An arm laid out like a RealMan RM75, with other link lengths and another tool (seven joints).
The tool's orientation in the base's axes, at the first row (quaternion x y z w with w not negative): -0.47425, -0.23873, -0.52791, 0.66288
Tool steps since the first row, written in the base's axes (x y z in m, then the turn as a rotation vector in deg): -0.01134, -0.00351, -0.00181, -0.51, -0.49, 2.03; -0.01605, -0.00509, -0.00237, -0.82, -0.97, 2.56; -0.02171, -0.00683, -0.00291, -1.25, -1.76, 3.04; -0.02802, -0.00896, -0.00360, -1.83, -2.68, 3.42; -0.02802, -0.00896, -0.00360, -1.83, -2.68, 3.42; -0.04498, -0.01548, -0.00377, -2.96, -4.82, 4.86; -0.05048, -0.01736, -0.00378, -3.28, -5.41, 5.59; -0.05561, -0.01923, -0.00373, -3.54, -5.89, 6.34
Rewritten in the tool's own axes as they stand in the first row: -0.00354, -0.00980, -0.00597, 1.72, -1.23, 0.36; -0.00480, -0.01394, -0.00847, 2.28, -1.72, 0.11; -0.00628, -0.01896, -0.01128, 2.91, -2.29, -0.45; -0.00791, -0.02453, -0.01462, 3.46, -2.96, -1.21; -0.00791, -0.02453, -0.01462, 3.46, -2.96, -1.21; -0.01053, -0.04013, -0.02357, 5.28, -4.54, -2.67; -0.01146, -0.04521, -0.02624, 6.05, -5.11, -2.93; -0.01222, -0.04997, -0.02881, 6.81, -5.62, -3.07
